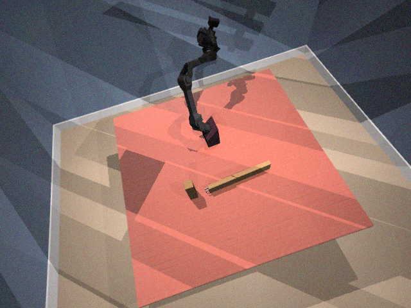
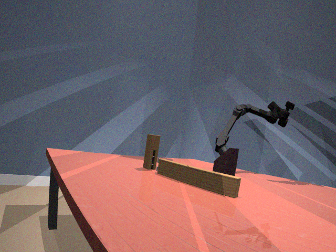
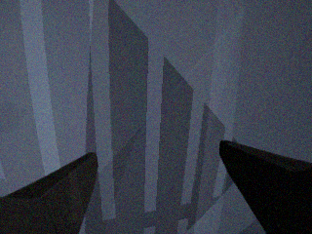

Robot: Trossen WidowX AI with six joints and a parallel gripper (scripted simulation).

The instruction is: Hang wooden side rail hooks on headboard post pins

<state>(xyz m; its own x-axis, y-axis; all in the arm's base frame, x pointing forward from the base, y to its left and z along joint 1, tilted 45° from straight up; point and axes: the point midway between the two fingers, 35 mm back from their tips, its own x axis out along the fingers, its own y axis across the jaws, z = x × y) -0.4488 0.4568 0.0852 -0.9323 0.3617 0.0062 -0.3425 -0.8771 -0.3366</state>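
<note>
The headboard post lies 850 mm ahead of my gripper tip, 540 mm to the right of it and 390 mm below it.
</note>
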